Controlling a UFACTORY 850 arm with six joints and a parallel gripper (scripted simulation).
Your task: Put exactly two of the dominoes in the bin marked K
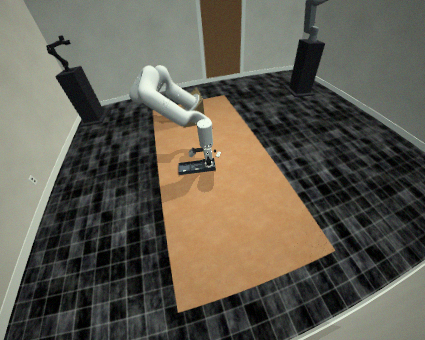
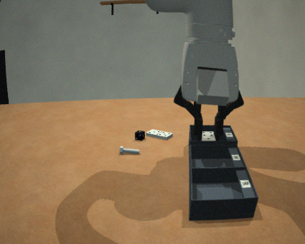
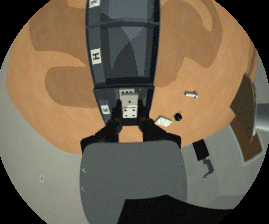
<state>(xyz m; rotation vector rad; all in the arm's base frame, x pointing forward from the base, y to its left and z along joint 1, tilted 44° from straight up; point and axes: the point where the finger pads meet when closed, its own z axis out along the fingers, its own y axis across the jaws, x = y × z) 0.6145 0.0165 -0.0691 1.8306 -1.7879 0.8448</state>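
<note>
Now: the white domino 20 mm below my hand. Also, from my hand: black die: 130 mm behind, 60 mm to the left, 40 mm below; grey bolt: 150 mm behind, 10 mm to the right, 40 mm below; bin row: 10 mm ahead, 80 mm to the right, 30 mm below.
</note>
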